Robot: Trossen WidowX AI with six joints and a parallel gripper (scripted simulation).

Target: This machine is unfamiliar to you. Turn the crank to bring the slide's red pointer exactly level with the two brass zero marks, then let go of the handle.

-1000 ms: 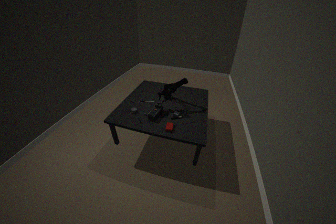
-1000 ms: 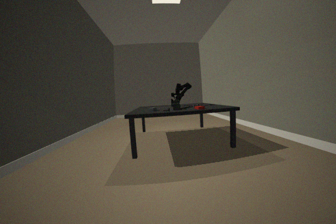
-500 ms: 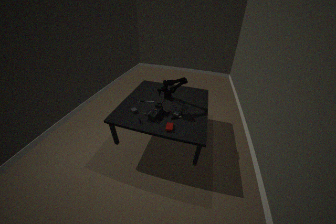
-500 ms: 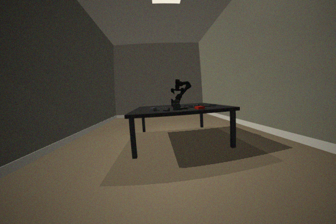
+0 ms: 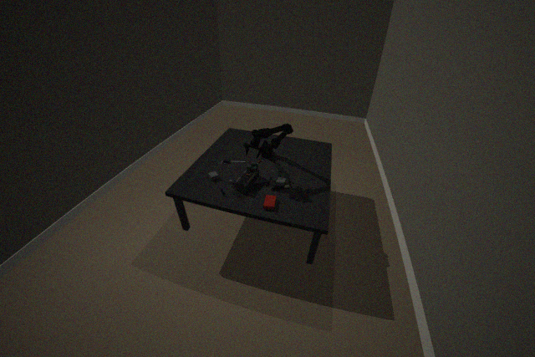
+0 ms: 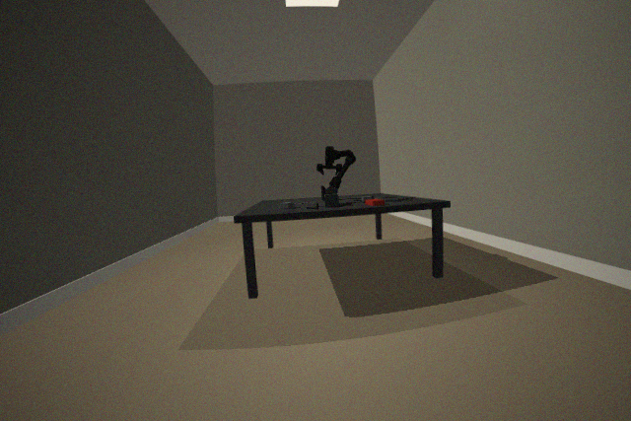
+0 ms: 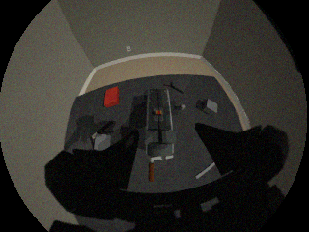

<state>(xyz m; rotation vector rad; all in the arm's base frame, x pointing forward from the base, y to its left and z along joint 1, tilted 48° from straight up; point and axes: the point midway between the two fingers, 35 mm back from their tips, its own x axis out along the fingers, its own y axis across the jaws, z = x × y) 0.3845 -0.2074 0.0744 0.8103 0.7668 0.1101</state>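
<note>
Now: the crank handle 9 cm behind my gripper tip, 5 cm to the left of it and 10 cm below it. Also, from my gripper tip: red pointer: 8 cm ahead, 2 cm to the right, 12 cm below.
</note>
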